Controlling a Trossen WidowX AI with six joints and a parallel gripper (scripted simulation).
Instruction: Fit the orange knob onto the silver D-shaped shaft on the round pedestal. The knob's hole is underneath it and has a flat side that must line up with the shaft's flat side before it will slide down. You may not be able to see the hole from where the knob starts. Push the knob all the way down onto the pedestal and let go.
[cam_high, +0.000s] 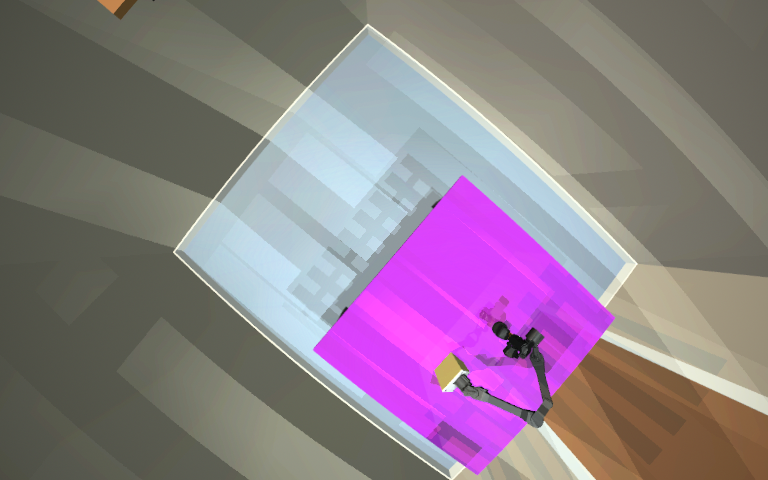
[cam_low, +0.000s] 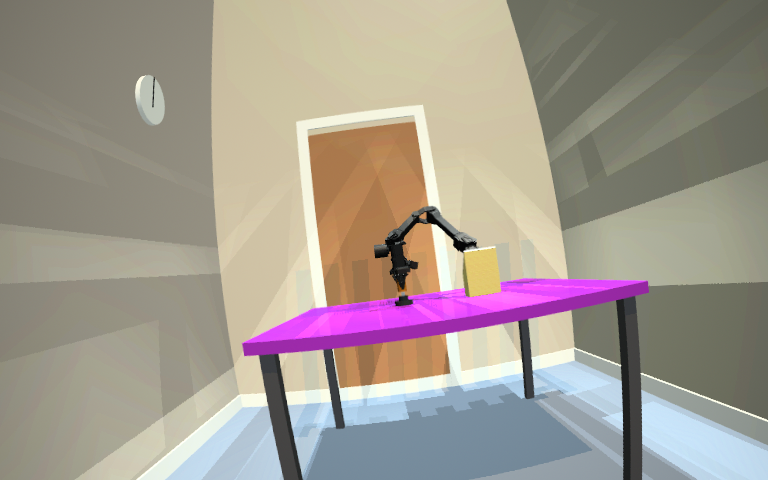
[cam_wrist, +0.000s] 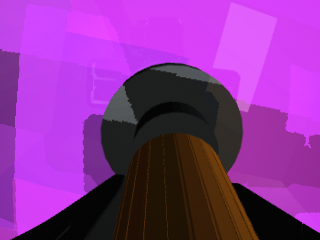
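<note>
The orange knob is 30 mm above my gripper tip. Also, from my gripper tip: round pedestal: 40 mm below.
</note>
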